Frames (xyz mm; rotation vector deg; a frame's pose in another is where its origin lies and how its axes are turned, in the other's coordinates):
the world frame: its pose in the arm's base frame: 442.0 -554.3 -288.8 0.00 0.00 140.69
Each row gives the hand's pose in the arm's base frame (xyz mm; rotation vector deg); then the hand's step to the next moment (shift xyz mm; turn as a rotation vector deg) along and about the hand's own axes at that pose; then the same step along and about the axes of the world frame.
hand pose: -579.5 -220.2 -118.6 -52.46 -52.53 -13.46
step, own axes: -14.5 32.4 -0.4 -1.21 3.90 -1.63
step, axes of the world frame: 4.0 -18.5 -30.0 -1.19 -2.16 -3.64
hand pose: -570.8 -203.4 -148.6 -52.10 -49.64 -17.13
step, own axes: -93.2 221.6 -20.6 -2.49 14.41 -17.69
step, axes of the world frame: 7.7 -130.7 -202.7 -15.82 -5.74 -15.60
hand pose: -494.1 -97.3 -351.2 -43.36 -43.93 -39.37
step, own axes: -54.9 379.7 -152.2 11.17 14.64 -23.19
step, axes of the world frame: -180.2 -276.9 -247.4 -28.09 -5.66 -7.46
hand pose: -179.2 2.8 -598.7 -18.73 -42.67 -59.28
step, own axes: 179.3 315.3 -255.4 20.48 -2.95 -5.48
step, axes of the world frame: -401.0 -187.5 -28.9 -15.87 10.30 10.02
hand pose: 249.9 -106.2 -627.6 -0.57 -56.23 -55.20
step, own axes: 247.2 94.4 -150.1 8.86 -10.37 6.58
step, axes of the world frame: -278.3 -3.9 122.9 1.66 13.80 6.01
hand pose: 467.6 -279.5 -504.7 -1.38 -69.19 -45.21
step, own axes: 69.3 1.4 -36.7 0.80 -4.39 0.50
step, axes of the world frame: -63.1 14.2 44.4 -0.07 4.42 -0.82
